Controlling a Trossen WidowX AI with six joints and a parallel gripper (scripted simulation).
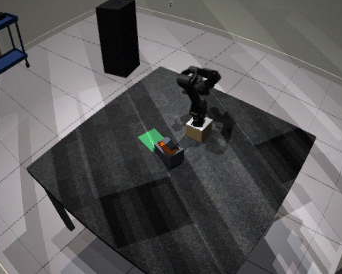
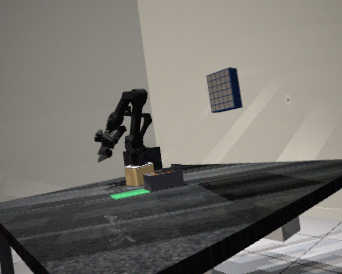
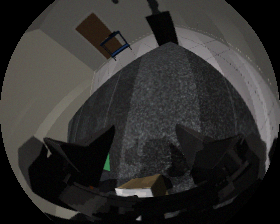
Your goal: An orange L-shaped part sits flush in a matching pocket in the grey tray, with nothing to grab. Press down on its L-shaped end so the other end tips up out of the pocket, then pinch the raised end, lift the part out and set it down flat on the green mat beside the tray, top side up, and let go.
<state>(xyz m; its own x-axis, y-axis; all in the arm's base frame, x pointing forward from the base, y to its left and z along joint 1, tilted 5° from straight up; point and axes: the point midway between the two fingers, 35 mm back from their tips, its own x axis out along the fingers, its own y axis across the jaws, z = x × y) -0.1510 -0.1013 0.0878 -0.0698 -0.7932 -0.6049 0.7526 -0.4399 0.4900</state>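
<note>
Right now my gripper tip is 370 mm short of the orange L-shaped part, 110 mm above it and 60 mm to the right of it. The rest, counted from my gripper tip: green mat (300 mm ahead, 170 mm below, 80 mm to the right).
</note>
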